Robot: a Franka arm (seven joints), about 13 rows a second.
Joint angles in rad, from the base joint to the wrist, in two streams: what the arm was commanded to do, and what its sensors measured. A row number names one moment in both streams.
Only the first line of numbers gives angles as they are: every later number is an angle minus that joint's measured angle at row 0.
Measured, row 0:
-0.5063 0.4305 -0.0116 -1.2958 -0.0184 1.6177 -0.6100
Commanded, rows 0 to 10:
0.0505 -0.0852 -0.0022 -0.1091 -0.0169 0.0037 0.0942
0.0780 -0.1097 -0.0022 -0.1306 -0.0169 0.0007 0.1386
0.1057 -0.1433 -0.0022 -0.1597 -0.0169 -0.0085 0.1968
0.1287 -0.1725 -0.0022 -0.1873 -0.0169 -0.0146 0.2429
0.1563 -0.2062 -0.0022 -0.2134 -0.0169 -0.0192 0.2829
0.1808 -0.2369 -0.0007 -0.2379 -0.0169 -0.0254 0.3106
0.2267 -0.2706 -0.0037 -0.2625 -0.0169 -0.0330 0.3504
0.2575 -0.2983 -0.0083 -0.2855 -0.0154 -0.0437 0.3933
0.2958 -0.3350 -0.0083 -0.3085 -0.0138 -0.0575 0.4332
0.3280 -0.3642 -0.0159 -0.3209 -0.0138 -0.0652 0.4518
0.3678 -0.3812 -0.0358 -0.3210 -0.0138 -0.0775 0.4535
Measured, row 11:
0.3062 -0.3055 0.0005 -0.2633 -0.0024 -0.0646 0.4259
